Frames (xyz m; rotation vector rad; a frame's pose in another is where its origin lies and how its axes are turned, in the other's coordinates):
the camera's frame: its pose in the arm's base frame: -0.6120 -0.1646 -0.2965 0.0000 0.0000 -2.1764
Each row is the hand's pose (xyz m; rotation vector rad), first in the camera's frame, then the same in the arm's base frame.
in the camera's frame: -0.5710 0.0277 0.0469 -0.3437 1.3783 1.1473
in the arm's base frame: -0.2642 0.2891 -0.2496 1.0151 0.9030 -0.6859
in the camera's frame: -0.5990 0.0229 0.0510 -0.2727 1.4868 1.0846
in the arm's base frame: -0.2522 0.3148 -0.2455 1.1466 0.8973 -0.6984
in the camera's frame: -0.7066 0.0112 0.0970 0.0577 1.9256 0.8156
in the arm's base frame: -0.2006 0.4100 -0.1995 1.7099 0.8316 -0.6853
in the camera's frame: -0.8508 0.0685 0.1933 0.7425 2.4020 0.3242
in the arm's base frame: -0.0714 0.4959 -0.1032 2.5384 0.4693 -0.5671
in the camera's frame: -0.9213 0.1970 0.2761 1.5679 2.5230 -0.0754
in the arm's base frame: 0.0744 0.4807 -0.0204 3.0874 -0.2271 -0.2704
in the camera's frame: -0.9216 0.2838 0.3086 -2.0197 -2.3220 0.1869
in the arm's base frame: 0.1460 0.4315 0.0121 -2.9256 0.6952 0.0067
